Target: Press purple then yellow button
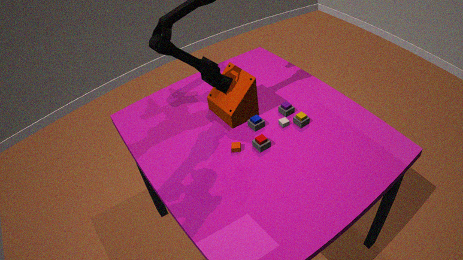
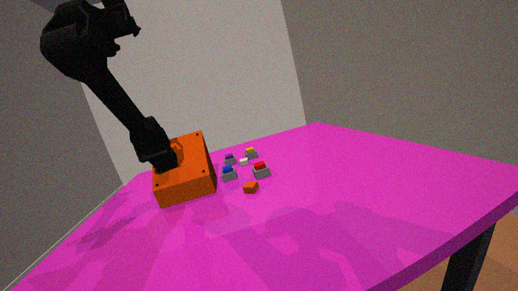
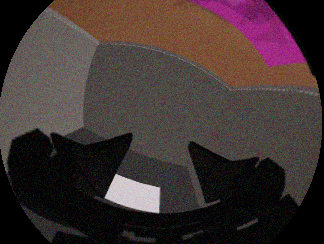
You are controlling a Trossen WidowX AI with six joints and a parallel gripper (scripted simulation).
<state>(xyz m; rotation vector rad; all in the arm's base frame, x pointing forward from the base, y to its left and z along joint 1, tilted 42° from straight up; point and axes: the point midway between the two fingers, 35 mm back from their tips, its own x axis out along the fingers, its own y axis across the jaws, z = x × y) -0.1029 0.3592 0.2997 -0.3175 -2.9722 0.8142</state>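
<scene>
The purple button is 39 cm ahead of my gripper tip, 6 cm to the left of it and 54 cm below it. Also, from my gripper tip: red button: 45 cm ahead, 15 cm to the right, 54 cm below; small white block: 43 cm ahead, 56 cm below; blue button: 36 cm ahead, 8 cm to the right, 54 cm below.
</scene>
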